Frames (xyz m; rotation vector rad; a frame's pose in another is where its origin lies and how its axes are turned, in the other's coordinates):
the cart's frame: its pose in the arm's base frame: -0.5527 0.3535 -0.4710 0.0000 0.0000 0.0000
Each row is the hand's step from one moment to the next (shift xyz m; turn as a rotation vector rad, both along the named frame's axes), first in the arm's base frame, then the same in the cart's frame.
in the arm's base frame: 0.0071 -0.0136 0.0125 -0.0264 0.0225 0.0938
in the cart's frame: 0.0071 -0.0136 0.0125 -0.0264 0.0225 0.0938
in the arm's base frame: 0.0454 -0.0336 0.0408 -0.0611 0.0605 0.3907
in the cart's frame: 0.0454 -0.0336 0.0408 -0.0611 0.0605 0.3907
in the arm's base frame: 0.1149 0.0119 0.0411 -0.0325 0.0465 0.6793
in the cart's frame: 0.1149 0.0119 0.0411 -0.0325 0.0465 0.6793
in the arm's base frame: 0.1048 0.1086 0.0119 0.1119 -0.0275 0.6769
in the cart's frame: 0.1048 0.1086 0.0119 0.1119 -0.0275 0.6769
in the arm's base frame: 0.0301 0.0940 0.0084 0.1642 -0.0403 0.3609
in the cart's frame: 0.0301 0.0940 0.0084 0.1642 -0.0403 0.3609
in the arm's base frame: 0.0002 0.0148 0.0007 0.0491 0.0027 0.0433
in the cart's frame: 0.0002 0.0148 0.0007 0.0491 0.0027 0.0433
